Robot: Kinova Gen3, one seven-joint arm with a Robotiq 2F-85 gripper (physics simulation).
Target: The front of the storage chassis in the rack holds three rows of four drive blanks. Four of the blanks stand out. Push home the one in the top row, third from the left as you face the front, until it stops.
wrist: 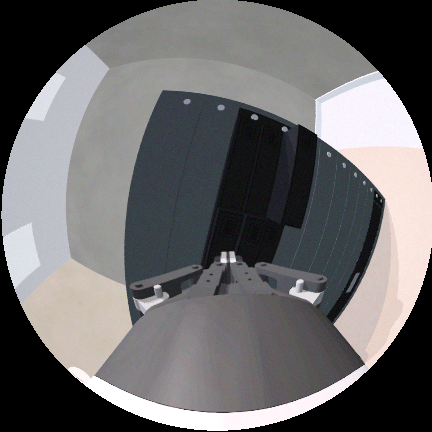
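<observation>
The storage chassis appears turned on its side in the wrist view, its top row to the left and its right end upward. The top row's third blank from the left is a dark panel just beyond the fingertips; its lower part is hidden by the gripper, and how far it stands out is hard to tell. The top row's right-end blank lies above it in the view. A bottom-row blank at the right end stands out clearly. My gripper is shut and empty, pointing at the chassis; contact cannot be told.
Plain dark rack panels lie left of the chassis in the view, and several narrow ones lie to its right. Round pale fasteners run along the rack's edge. The protruding bottom-row blank is an obstacle beside the other blanks. A grey wall stands behind.
</observation>
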